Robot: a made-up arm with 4 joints. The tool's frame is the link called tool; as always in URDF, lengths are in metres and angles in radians. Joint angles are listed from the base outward.
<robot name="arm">
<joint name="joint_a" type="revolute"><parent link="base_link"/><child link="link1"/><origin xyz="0 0 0.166"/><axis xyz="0 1 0"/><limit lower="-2.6" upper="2.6"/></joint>
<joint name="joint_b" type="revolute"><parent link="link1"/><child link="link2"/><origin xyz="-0.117 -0.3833 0.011"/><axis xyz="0 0 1"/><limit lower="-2.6" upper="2.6"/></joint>
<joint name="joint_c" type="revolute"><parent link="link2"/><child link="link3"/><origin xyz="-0.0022 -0.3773 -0.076"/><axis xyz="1 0 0"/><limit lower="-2.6" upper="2.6"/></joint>
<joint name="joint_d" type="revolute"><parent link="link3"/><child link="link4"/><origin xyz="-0.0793 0.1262 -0.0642"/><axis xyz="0 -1 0"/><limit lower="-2.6" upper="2.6"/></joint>
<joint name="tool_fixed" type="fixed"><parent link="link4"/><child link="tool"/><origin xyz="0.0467 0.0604 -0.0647"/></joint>
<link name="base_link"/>
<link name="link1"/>
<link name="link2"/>
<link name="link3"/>
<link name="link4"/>
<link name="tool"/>
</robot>
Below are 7 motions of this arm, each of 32 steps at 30 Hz.
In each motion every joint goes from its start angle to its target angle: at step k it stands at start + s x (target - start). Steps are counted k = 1, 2, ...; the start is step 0. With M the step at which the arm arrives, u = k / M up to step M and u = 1 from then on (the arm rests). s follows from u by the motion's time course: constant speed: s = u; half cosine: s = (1 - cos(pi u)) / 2; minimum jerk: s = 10 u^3 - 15 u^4 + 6 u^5.
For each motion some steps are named. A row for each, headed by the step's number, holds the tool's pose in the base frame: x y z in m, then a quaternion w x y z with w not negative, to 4 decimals.
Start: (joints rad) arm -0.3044 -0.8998 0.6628 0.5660
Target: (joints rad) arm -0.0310 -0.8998 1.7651 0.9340
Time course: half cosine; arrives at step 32
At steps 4, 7, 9, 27, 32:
4: -0.2431 -0.4867 0.0770 0.7022 0.2494 -0.4937 -0.4483
7: -0.2541 -0.4912 0.0982 0.6809 0.2740 -0.5056 -0.4535
9: -0.2645 -0.4963 0.1172 0.6603 0.2960 -0.5156 -0.4588
27: -0.3861 -0.5902 0.2766 0.3764 0.4939 -0.5641 -0.5442
32: -0.3956 -0.5992 0.2845 0.3508 0.5053 -0.5629 -0.5520

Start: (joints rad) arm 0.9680 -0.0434 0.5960 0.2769
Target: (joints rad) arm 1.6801 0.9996 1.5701 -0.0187
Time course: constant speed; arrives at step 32
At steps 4, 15, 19, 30, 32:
4: -0.0866 -0.5450 0.2592 0.8524 0.3042 0.3856 -0.1795
15: 0.0185 -0.5562 0.2371 0.6436 0.4943 0.5561 -0.1795
19: 0.0518 -0.5590 0.2129 0.5435 0.5506 0.6055 -0.1870
30: 0.1096 -0.5522 0.1057 0.2196 0.6577 0.6856 -0.2218
32: 0.1130 -0.5474 0.0815 0.1556 0.6687 0.6899 -0.2295

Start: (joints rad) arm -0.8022 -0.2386 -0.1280 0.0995
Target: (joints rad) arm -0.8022 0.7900 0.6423 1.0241
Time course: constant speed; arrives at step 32
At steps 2, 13, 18, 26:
2: 0.0211 -0.5768 -0.1003 0.8846 -0.0102 -0.4564 -0.0951
13: 0.0263 -0.5578 0.0071 0.8012 0.0762 -0.5846 0.1029
18: 0.0227 -0.5478 0.0535 0.7550 0.1340 -0.6161 0.1802
26: 0.0155 -0.5326 0.1260 0.6809 0.2423 -0.6322 0.2793

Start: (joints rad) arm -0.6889 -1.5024 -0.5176 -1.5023
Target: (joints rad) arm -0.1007 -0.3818 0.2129 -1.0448
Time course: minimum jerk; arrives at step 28
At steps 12, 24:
12: -0.2329 -0.3700 -0.2135 0.7441 0.3383 0.4127 -0.4018
24: -0.2684 -0.4917 -0.0287 0.8777 0.1911 0.4242 -0.1152

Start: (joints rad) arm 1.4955 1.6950 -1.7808 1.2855
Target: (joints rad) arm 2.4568 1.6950 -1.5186 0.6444
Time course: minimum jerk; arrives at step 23
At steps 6, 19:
6: -0.2526 -0.3316 -0.1585 0.5287 0.3922 -0.4812 0.5789
19: -0.4202 -0.3316 0.1353 0.7045 0.5287 0.0335 0.4723

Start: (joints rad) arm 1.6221 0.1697 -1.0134 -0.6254
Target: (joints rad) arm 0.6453 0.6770 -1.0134 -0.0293
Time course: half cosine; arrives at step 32
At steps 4, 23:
4: -0.2978 -0.7919 0.2902 0.4403 -0.3871 0.7523 0.3006
23: -0.1735 -0.7354 -0.0803 0.8069 -0.3531 0.2635 0.3934

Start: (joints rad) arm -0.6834 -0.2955 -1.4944 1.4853
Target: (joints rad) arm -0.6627 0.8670 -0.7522 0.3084
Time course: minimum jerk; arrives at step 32
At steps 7, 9, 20, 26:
7: -0.0002 -0.7548 -0.1611 0.4379 -0.6417 -0.6100 0.1562
9: 0.0246 -0.7572 -0.1420 0.4493 -0.6230 -0.6219 0.1528
20: 0.2107 -0.6785 -0.0100 0.6050 -0.4474 -0.6165 0.2318
26: 0.2522 -0.6161 0.0161 0.6641 -0.4031 -0.5495 0.3075

